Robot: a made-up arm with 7 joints.
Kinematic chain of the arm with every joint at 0, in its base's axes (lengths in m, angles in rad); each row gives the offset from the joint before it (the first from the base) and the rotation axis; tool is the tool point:
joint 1: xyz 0 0 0.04 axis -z
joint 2: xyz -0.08 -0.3 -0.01 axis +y
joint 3: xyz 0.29 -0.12 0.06 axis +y
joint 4: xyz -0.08 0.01 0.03 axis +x
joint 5: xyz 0 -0.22 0 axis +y
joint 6: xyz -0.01 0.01 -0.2 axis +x
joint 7: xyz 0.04 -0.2 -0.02 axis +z
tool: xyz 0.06 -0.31 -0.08
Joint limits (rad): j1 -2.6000..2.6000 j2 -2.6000..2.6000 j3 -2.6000..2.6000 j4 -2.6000..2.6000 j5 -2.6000..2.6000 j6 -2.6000..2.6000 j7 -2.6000..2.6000
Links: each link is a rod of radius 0.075 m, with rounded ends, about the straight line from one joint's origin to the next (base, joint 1, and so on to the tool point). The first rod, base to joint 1, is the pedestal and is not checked.
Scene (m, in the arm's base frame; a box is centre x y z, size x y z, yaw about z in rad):
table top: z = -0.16
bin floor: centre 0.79 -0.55 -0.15 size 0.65 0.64 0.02 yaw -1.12
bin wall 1: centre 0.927 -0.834 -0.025 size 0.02 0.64 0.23 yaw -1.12
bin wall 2: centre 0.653 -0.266 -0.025 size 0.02 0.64 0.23 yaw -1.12
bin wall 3: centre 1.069 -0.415 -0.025 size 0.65 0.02 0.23 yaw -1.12
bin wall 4: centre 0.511 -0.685 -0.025 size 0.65 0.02 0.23 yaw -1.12
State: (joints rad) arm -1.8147 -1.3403 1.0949 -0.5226 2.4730 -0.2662 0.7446
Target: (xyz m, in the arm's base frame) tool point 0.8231 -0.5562 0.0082
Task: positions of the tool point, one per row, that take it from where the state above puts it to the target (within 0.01 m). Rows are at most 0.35 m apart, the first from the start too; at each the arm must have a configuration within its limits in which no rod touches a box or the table.
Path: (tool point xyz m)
1: 0.9798 -0.4913 0.2375
2: 0.8231 -0.5562 0.0082

